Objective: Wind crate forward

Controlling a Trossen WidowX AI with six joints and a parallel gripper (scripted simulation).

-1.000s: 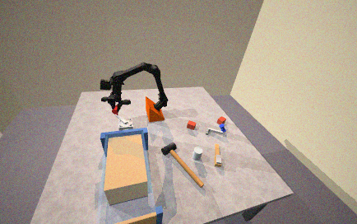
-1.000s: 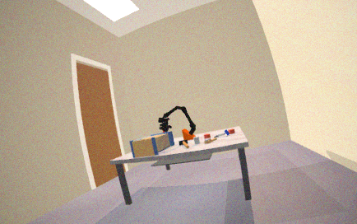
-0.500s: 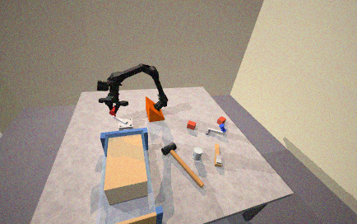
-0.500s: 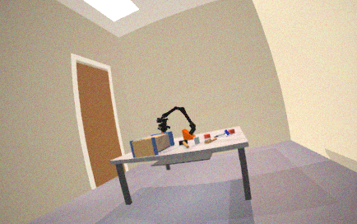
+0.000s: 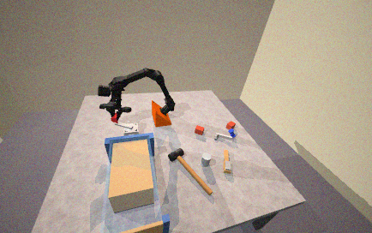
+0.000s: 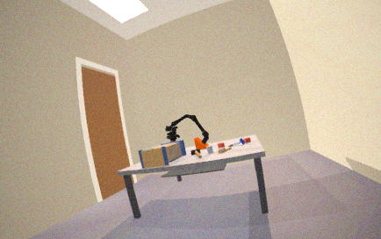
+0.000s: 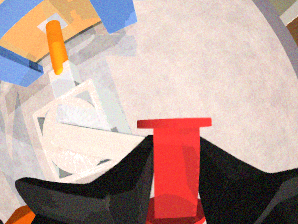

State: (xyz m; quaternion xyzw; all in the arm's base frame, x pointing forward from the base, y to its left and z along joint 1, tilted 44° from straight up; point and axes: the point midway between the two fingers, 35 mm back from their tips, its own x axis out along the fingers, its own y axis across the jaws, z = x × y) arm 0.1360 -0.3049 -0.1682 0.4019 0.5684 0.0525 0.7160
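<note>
Now: gripper tip 200 mm short of the frame, 90 mm to the right of it and 20 mm above it. From my gripper tip the other things lie so: red grip: 10 mm behind, 10 mm to the left; then red-handled winch handle: 40 mm to the left, 30 mm below; then grey hand winch: 20 mm ahead, 80 mm to the left, 100 mm below.
</note>
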